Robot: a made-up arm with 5 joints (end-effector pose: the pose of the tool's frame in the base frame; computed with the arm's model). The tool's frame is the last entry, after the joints.
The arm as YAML. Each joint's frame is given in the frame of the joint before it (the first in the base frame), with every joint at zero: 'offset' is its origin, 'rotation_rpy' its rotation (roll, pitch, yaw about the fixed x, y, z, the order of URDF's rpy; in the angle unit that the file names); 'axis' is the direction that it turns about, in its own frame. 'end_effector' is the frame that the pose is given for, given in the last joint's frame.
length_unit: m
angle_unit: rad
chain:
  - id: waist
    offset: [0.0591, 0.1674, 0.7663]
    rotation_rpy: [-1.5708, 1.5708, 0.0]
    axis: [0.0, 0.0, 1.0]
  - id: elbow
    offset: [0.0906, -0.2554, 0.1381]
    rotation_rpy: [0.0, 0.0, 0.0]
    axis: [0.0, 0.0, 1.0]
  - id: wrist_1
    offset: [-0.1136, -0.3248, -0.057]
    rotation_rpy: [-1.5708, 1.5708, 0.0]
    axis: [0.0, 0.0, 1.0]
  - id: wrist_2
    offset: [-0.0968, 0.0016, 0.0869]
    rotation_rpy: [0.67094, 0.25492, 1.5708]
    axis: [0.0, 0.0, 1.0]
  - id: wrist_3
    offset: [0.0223, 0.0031, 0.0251]
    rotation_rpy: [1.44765, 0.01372, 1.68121]
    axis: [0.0, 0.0, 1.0]
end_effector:
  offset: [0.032, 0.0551, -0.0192]
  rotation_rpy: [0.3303, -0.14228, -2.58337]
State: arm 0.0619 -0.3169 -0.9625 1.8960 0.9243
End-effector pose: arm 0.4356 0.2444 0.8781 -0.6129 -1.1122 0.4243
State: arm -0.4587 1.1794 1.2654 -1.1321 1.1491
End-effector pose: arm 0.5135 0.2433 0.7318 0.2662 1.1954 0.0243
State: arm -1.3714 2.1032 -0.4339 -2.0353 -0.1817
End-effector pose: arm 0.4694 0.2656 0.9973 1.4837 2.2933 -1.4350
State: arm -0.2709 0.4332 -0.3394 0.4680 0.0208
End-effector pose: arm 0.5083 0.3124 0.8572 0.2882 -0.2398 -0.2481
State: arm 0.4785 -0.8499 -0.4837 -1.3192 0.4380
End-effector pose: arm 0.3455 0.2802 0.7772 1.7531 0.5497 0.1622
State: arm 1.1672 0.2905 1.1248 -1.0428 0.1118
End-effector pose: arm 0.1696 0.3106 0.3349 -0.6377 1.6061 -0.5767
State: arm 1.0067 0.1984 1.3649 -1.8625 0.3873
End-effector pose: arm 0.2515 0.2866 0.3658 -0.1699 1.4756 -1.1861
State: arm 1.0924 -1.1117 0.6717 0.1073 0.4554
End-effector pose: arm 0.2630 0.2942 0.5962 -0.4246 -0.0568 0.1678
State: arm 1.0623 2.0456 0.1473 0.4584 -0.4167
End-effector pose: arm -0.0518 0.3405 0.4022 -0.6876 2.4138 0.1718
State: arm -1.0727 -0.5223 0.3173 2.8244 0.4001
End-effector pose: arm 0.1358 0.2884 1.1243 2.2053 1.2133 0.7204
